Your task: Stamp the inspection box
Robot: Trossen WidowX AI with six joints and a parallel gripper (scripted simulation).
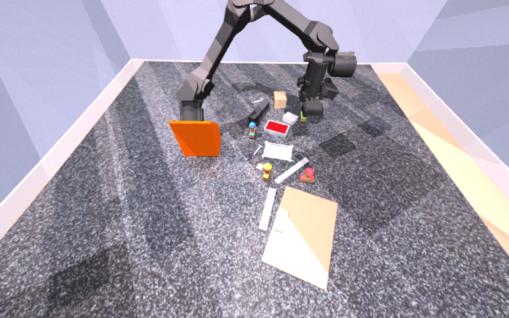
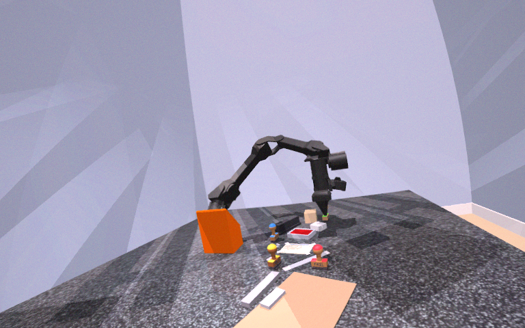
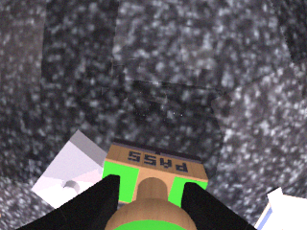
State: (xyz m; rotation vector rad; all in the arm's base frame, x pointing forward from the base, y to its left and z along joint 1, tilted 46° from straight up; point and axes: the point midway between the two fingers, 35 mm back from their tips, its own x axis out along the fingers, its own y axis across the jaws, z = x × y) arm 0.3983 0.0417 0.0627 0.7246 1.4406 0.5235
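Right now my gripper tip is 100 mm past the red ink pad and 70 mm above it. The rest, counted from my gripper tip: small white box 50 mm to the left, 50 mm below, 30 mm behind; then white card 120 mm to the right, 110 mm behind, 70 mm below; then green stamp right at my gripper tip.
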